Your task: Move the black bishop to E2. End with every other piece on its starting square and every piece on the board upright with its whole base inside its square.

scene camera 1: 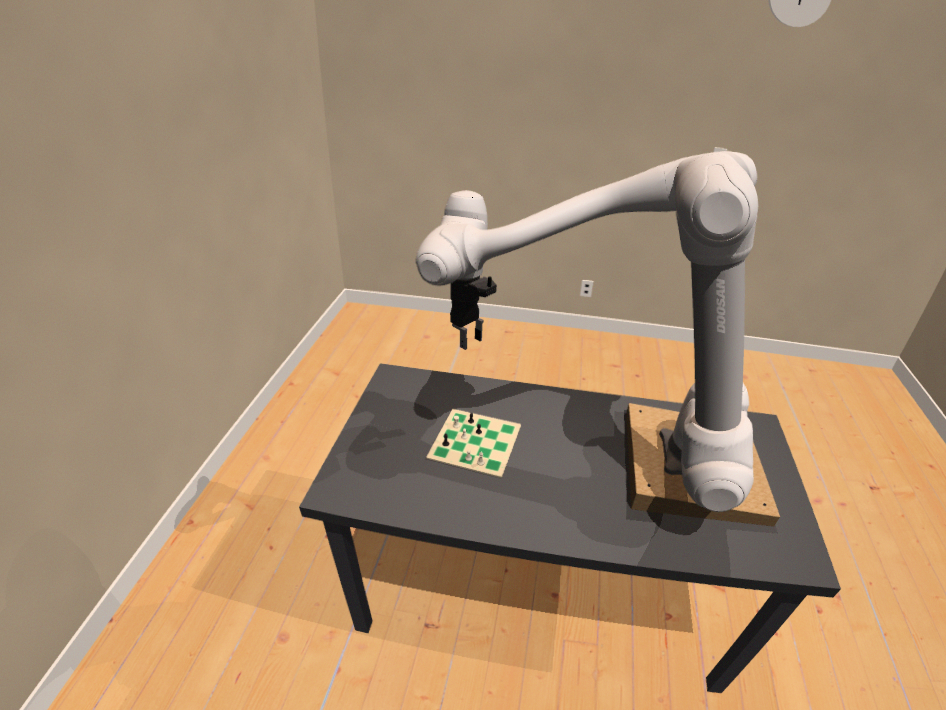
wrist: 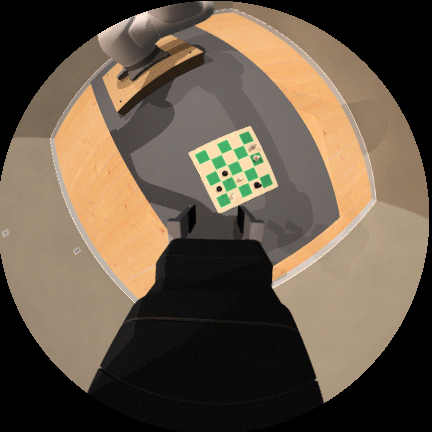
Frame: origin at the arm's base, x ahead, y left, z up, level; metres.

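Seen in the pictures: gripper, fingertip midpoint: [scene camera 1: 470,343] [wrist: 216,213]; arm's base at its link origin: [wrist: 144,60].
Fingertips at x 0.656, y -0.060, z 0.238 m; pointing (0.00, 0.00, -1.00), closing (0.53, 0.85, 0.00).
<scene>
Offsets run from my fingertips to a thing's top centre. Level surfaces: height alone.
The green and cream board @(dx -0.037, dy +0.086, dz -0.276 m) [scene camera 1: 505,437] [wrist: 213,151] lies on the table with several small pieces. Three are black: one @(dx -0.007, dy +0.009, dz -0.244 m) [scene camera 1: 470,418] [wrist: 219,189] near the board's back edge, one @(dx -0.039, dy +0.050, dz -0.244 m) [scene camera 1: 478,429] [wrist: 225,173] close by, and one @(dx +0.043, dy +0.120, dz -0.232 m) [scene camera 1: 445,440] [wrist: 257,185] towards the left edge in the scene view. Which is the bishop is too small to tell. No square labels are readable, so E2 cannot be picked out. My gripper [scene camera 1: 471,342] [wrist: 216,213] is open and empty, high above the table, beyond the board's back edge in the scene view.
White pieces stand on the board: one @(dx +0.032, dy +0.038, dz -0.243 m) [scene camera 1: 456,421] [wrist: 233,196], one @(dx -0.002, dy +0.080, dz -0.244 m) [scene camera 1: 463,434] [wrist: 239,179], and a neighbouring pair @(dx -0.033, dy +0.162, dz -0.244 m) [scene camera 1: 468,457] @(dx -0.069, dy +0.169, dz -0.232 m) [scene camera 1: 480,459] at the front in the scene view. The arm's wooden base plate [scene camera 1: 643,500] [wrist: 112,95] is on the right of the dark table @(dz -0.281 m) [scene camera 1: 397,489].
</scene>
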